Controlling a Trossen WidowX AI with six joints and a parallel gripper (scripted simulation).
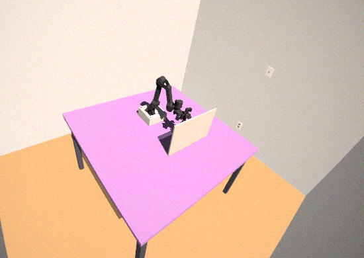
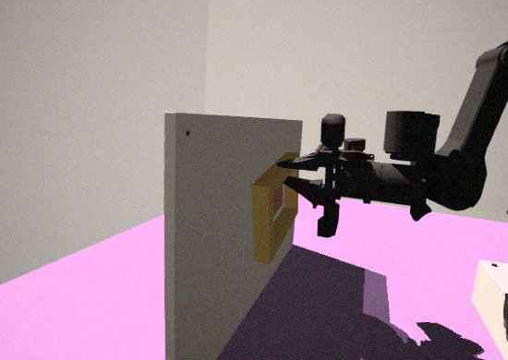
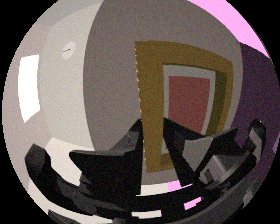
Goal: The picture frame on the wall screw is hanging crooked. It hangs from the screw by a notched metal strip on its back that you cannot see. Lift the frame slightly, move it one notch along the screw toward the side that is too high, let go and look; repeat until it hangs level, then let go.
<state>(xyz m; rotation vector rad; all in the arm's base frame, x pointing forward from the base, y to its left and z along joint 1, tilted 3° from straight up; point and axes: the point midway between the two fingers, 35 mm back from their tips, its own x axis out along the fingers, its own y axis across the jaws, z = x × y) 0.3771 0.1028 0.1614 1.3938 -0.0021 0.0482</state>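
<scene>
My gripper tip is now 10 mm to the left of the yellow picture frame and 50 mm above it. The rest, counted from my gripper tip: upright wall panel 20 mm ahead, 10 mm to the left, 70 mm below.
</scene>
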